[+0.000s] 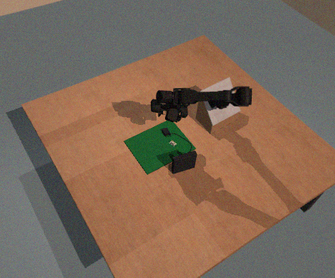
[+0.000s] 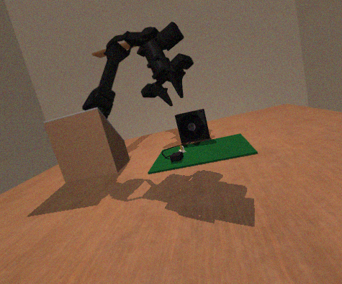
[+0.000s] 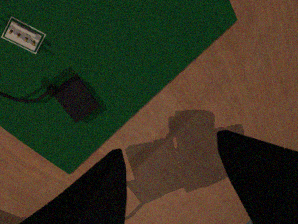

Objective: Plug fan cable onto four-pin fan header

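Now: the black plug 160 mm below my gripper tip, 40 mm behind it and 10 mm to the right of it. From my gripper tip the other things lie so: green board 190 mm below, 40 mm ahead, 30 mm to the left; dark square fan 210 mm to the left, 120 mm below, 30 mm ahead.
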